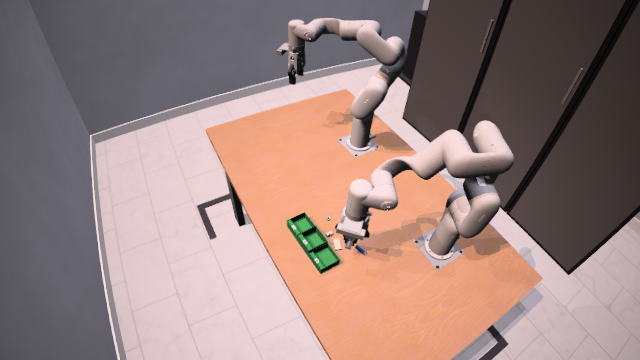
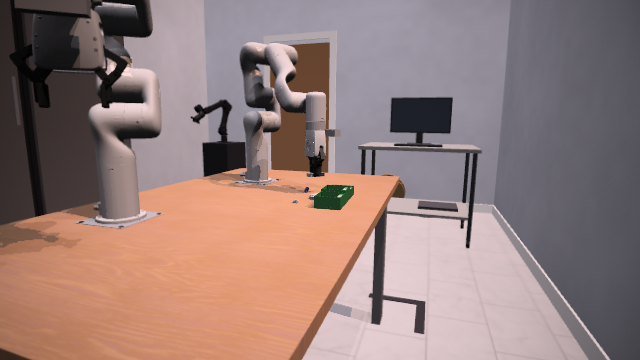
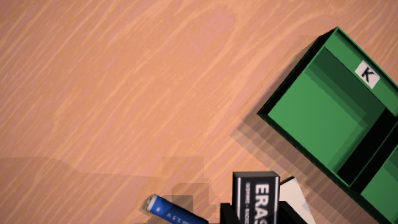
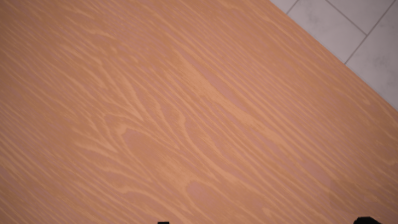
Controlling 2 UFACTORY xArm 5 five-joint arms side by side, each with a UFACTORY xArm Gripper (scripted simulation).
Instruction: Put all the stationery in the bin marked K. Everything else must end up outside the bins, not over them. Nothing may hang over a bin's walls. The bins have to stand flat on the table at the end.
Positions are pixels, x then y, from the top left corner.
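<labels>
Three joined green bins: visible in image 1 and image 2, same spot on them, (image 1: 291, 218) is (image 2: 333, 197). Three joined green bins in image 3 (334, 115). Three joined green bins out of frame in image 4.
</labels>
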